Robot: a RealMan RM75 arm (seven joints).
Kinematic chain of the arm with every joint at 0, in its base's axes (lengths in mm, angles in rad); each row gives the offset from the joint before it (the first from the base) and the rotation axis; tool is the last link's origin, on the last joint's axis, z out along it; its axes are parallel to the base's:
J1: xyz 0 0 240.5 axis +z
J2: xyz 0 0 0 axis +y
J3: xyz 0 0 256 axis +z
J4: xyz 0 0 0 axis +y
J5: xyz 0 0 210 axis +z
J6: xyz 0 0 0 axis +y
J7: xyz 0 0 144 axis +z
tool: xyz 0 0 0
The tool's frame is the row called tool.
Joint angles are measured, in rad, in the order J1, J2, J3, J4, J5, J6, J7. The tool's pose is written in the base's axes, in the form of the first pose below.
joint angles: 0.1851 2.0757 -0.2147 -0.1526 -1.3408 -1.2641 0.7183
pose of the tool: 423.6 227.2 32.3; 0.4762 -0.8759 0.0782; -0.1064 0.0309 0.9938; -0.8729 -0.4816 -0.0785
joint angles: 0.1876 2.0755 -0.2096 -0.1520 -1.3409 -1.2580 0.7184
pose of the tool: 424.3 228.1 32.5; 0.4747 -0.8761 0.0839; -0.1074 0.0369 0.9935; -0.8736 -0.4806 -0.0766
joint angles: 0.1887 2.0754 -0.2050 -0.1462 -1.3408 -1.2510 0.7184
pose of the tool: 425.1 227.9 31.4; 0.4686 -0.8786 0.0921; -0.1115 0.0446 0.9928; -0.8763 -0.4755 -0.0771
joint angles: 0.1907 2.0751 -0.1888 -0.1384 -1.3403 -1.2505 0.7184
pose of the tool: 425.6 227.9 31.7; 0.4591 -0.8828 0.0992; -0.1045 0.0572 0.9929; -0.8822 -0.4662 -0.0660
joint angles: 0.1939 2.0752 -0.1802 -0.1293 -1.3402 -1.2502 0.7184
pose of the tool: 425.1 228.5 30.5; 0.4498 -0.8874 0.1012; -0.1015 0.0618 0.9929; -0.8873 -0.4569 -0.0622
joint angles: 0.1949 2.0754 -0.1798 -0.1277 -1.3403 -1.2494 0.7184
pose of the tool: 424.9 228.8 30.0; 0.4483 -0.8881 0.1013; -0.1020 0.0617 0.9929; -0.8881 -0.4554 -0.0629
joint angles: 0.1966 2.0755 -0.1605 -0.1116 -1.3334 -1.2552 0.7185
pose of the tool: 424.6 228.3 29.6; 0.4295 -0.8967 0.1074; -0.0867 0.0774 0.9932; -0.8989 -0.4359 -0.0445
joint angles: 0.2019 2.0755 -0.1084 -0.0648 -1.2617 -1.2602 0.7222
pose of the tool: 427.9 226.5 33.6; 0.3618 -0.9190 0.1569; -0.0155 0.1623 0.9866; -0.9321 -0.3594 0.0444
